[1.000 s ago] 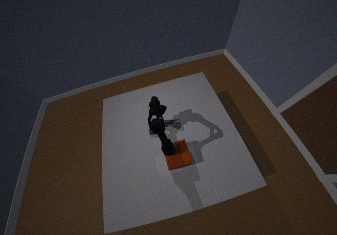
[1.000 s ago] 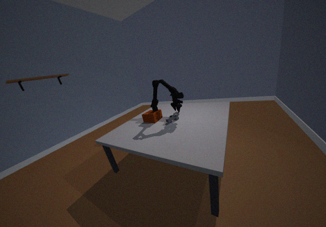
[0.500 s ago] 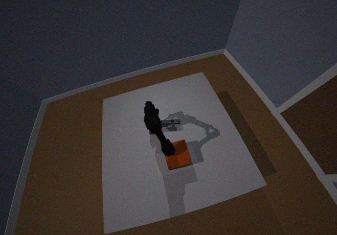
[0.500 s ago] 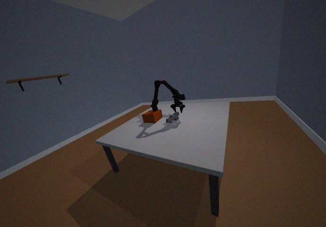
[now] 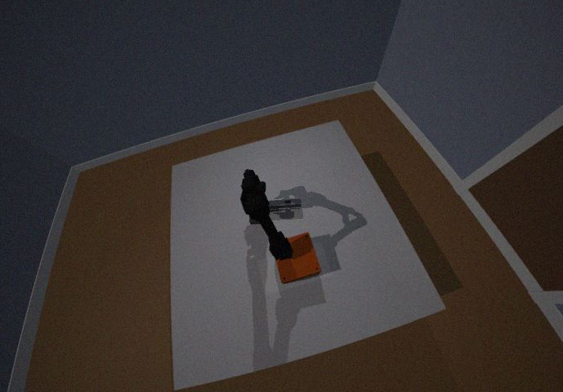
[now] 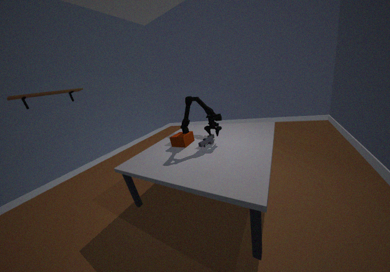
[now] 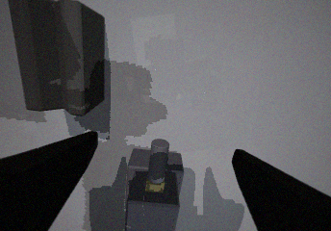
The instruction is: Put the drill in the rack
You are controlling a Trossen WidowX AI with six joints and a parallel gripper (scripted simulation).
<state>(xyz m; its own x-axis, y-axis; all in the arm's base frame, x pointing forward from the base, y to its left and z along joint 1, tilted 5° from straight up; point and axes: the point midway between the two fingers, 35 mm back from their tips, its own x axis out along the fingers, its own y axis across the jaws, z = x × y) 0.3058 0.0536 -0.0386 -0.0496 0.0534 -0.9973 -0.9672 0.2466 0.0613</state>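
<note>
Now: the drill 20 mm behind my gripper tip, 60 mm to the right of it and 10 mm below it. Also, from my gripper tip: dark key (40 mm behind, 140 mm to the right).
</note>
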